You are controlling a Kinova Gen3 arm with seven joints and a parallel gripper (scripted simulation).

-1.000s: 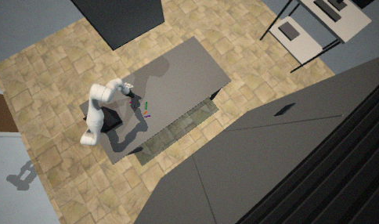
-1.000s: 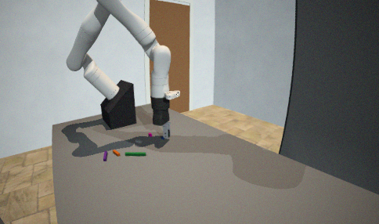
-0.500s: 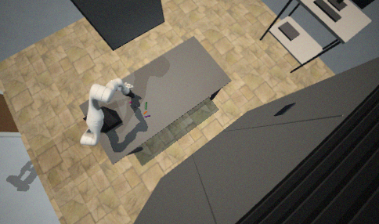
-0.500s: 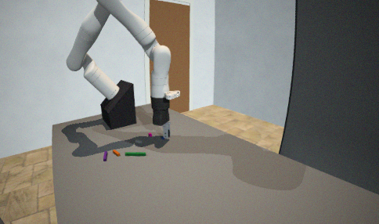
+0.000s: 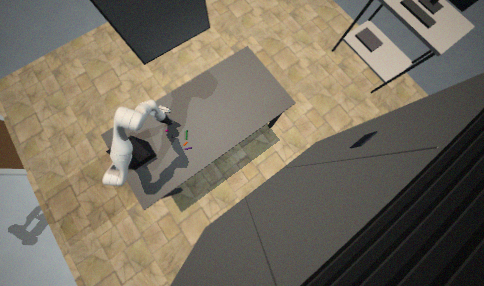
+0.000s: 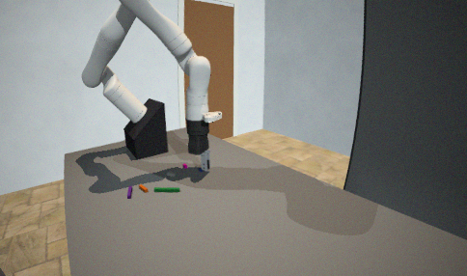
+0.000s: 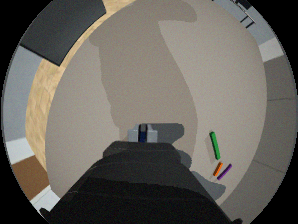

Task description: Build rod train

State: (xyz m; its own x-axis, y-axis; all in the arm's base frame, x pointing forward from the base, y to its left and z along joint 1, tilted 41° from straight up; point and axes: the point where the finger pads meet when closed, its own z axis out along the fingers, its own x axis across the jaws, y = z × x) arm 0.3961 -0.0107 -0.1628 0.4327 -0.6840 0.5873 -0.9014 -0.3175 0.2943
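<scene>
Now: the purple rod 28 cm to the right of my hand, 3 cm below it and 2 cm behind it. Round my hand: magenta rod 8 cm behind, 4 cm to the right, 3 cm below; then green rod 17 cm to the right, 4 cm ahead, 3 cm below; then grey rod 11 cm to the right, 5 cm behind, 3 cm below.
</scene>
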